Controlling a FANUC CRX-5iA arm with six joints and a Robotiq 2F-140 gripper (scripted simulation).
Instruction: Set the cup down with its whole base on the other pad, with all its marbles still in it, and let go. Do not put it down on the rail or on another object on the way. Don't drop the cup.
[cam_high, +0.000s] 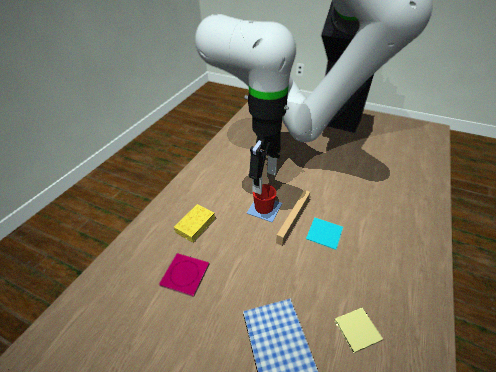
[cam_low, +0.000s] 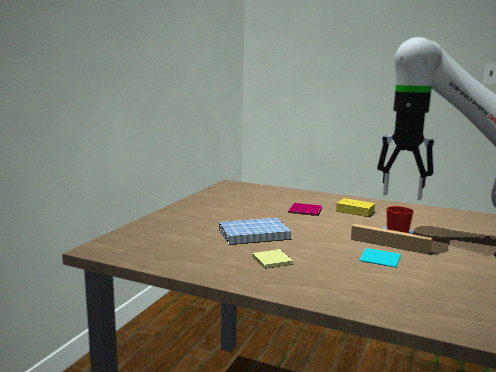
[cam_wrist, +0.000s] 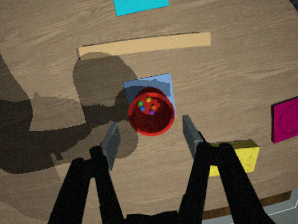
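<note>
The red cup lies 12 cm below my hand. From my hand the other things lie so: yellow sponge: 15 cm ahead, 17 cm to the right, 12 cm below; then cyan pad: 3 cm ahead, 21 cm to the left, 15 cm below; then wooden rail: 2 cm ahead, 11 cm to the left, 13 cm below.
</note>
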